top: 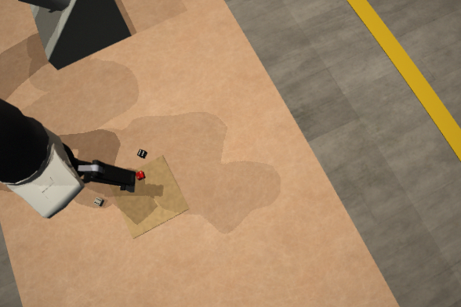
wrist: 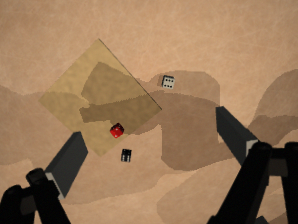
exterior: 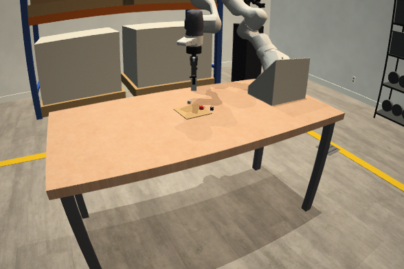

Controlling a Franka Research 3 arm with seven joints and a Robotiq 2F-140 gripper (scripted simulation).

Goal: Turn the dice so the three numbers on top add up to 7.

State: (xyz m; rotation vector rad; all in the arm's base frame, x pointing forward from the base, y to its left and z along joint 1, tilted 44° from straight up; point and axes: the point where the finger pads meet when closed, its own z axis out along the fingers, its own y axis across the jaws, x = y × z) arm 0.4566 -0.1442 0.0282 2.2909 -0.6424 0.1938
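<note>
The white die is 4 cm to the right of my hand and 11 cm below it. Round my hand: black die 5 cm behind, 9 cm to the left, 11 cm below; then red die 7 cm to the left, 10 cm below; then tan mat 4 cm ahead, 6 cm to the left, 11 cm below.
</note>
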